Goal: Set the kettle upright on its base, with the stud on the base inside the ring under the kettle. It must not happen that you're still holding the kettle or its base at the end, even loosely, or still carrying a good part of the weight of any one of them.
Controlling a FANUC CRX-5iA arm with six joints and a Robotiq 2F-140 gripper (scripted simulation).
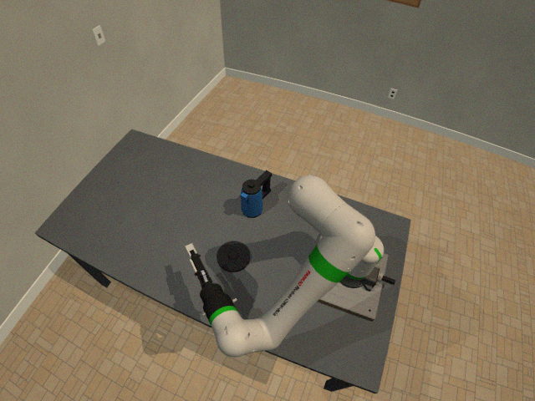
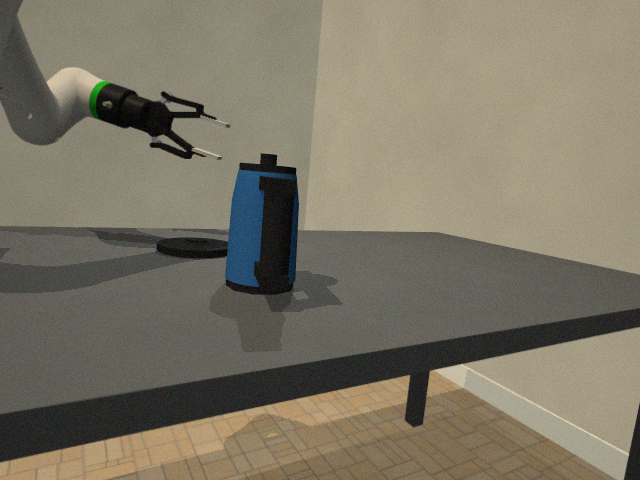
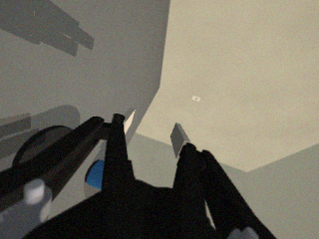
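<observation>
Right now the blue kettle is 470 mm to the right of my hand, 140 mm below it and 40 mm behind it. From my hand the other things lie so: round black base 230 mm below, 160 mm to the right, 60 mm behind.
</observation>
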